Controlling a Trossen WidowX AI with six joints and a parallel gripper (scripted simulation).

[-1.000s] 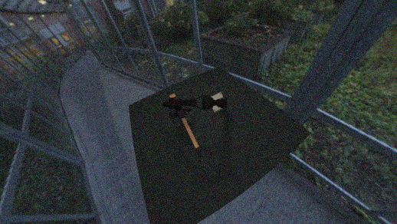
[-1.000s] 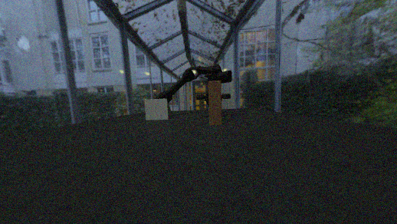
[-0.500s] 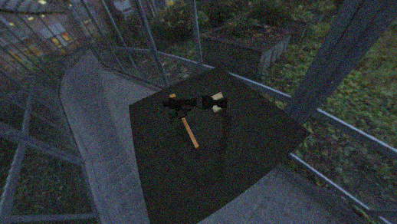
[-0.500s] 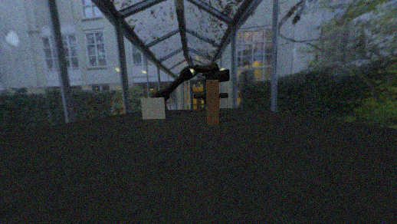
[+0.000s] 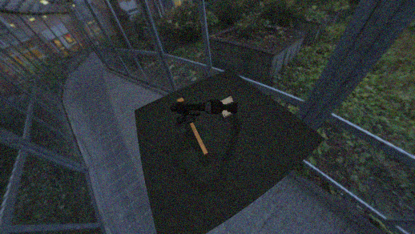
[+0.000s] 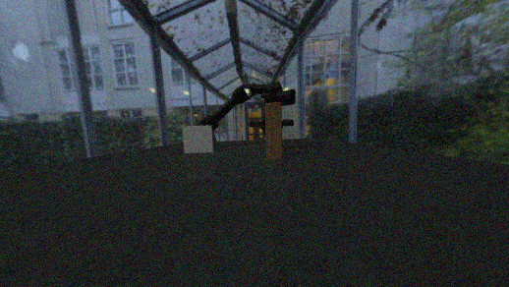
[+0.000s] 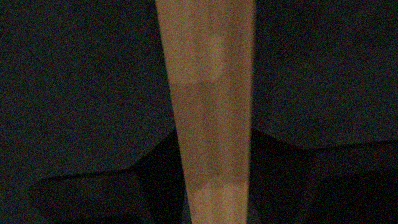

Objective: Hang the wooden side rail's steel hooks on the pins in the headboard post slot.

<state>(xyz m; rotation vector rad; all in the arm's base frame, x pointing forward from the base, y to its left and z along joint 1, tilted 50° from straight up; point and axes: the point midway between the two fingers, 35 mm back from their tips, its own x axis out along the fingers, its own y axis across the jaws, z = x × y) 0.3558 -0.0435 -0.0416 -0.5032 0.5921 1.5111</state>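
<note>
Now: gripper tip 150 mm to the left of the headboard post and 40 mm below it.
</note>
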